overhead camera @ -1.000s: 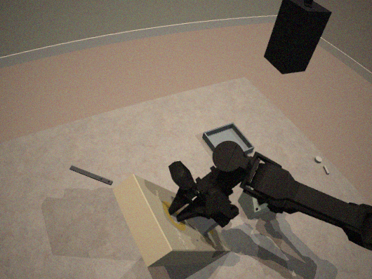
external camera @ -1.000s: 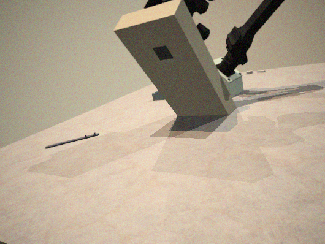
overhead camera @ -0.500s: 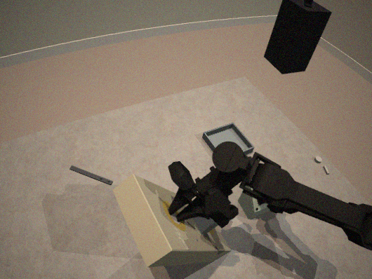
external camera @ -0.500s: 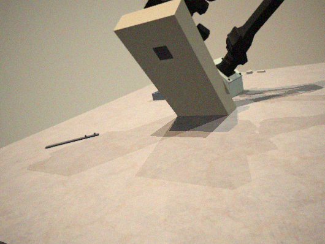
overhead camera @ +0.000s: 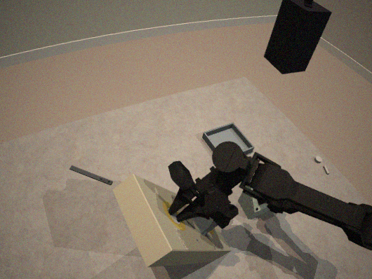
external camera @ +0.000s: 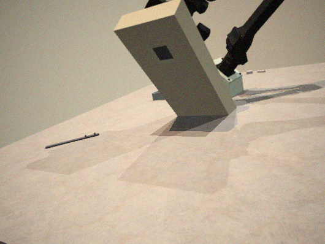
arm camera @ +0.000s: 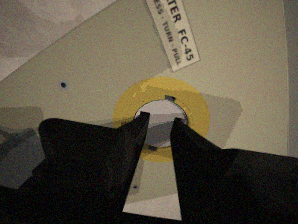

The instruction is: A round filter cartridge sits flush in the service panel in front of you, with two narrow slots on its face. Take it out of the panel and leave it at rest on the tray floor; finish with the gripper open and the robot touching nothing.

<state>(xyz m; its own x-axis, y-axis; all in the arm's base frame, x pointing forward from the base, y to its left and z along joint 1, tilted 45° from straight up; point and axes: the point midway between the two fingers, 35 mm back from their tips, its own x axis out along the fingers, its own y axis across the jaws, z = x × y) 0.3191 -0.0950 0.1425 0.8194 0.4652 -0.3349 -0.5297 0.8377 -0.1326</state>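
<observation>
The round grey filter cartridge lies 1 cm below my gripper tip and 1 cm ahead of it. Round my gripper tip: grey tray (39 cm behind, 32 cm to the right, 23 cm below); cream service panel (8 cm below, 4 cm behind).
</observation>
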